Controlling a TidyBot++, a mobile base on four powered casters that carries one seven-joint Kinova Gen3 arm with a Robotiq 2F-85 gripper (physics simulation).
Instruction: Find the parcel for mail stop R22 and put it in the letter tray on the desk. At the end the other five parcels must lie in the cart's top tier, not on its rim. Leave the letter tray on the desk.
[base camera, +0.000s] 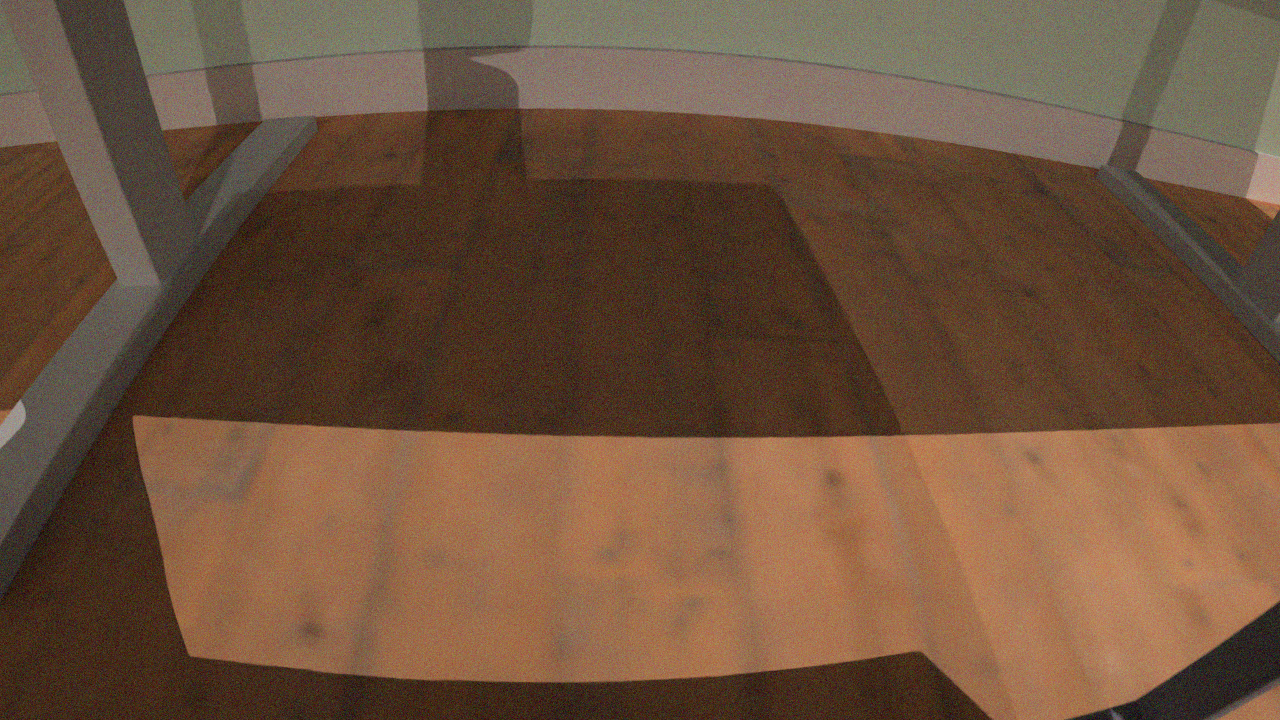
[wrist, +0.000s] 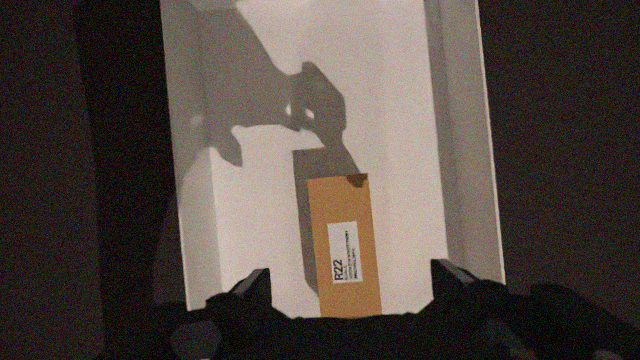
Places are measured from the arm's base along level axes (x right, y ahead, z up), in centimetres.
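Pixels of known places: gripper, fingertip midpoint: (wrist: 349, 281).
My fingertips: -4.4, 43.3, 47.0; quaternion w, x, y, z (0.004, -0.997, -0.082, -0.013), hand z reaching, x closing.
For each thing: its middle in the pictures, then the offset to it from my fingertips, as dx, dy, dz.
- orange-brown parcel at the middle of its body: (wrist: 343, 245) +0.2, -0.7, -11.8
- white letter tray at the middle of its body: (wrist: 330, 164) -1.8, +6.8, -11.2
An orange-brown parcel (wrist: 344, 200) with a white label reading R22 lies inside the white letter tray (wrist: 400, 150) in the wrist view. The label faces up, and the parcel's near end is hidden behind the gripper's body. The parcel stands apart from both side walls of the tray. My gripper (wrist: 349, 281) is open and empty, above the parcel, with one fingertip to each side of it and a gap between. The cart and the other five parcels do not show in these views.
A dark surface lies on both sides of the tray in the wrist view. In the base view, grey legs with floor bars stand at the left (base camera: 98, 313) and right (base camera: 1181, 255), on a wooden floor before a green wall (base camera: 760, 26). A dark bar (base camera: 1208, 676) crosses the lower right corner.
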